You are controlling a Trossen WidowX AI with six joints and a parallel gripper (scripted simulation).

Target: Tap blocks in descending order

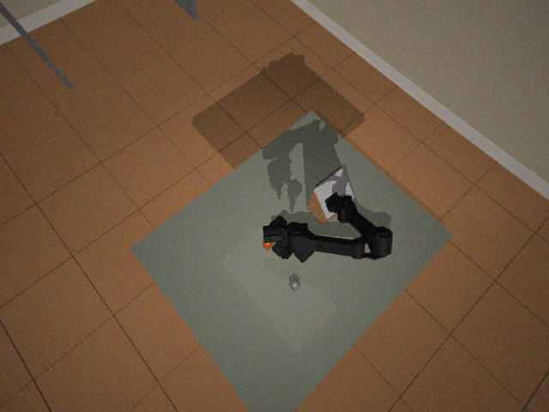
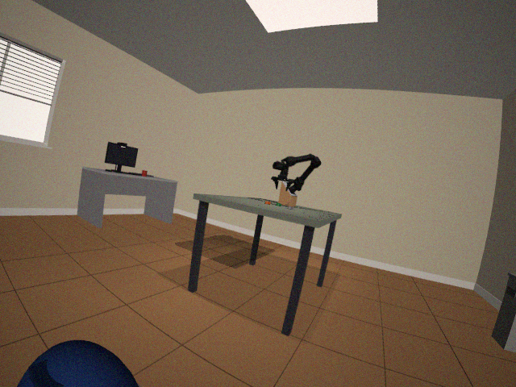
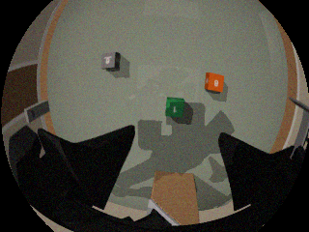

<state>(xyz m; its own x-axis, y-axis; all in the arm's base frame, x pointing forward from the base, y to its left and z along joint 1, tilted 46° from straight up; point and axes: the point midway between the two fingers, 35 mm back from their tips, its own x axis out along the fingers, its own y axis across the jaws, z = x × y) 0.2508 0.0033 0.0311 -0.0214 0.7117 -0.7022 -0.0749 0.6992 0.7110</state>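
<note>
Right now my gripper tip is 5 cm short of the orange block, 7 cm to the left of it and 12 cm above it. Also, from my gripper tip: green block: 1 cm behind, 12 cm below; then grey block: 7 cm ahead, 13 cm to the left, 12 cm below.
</note>
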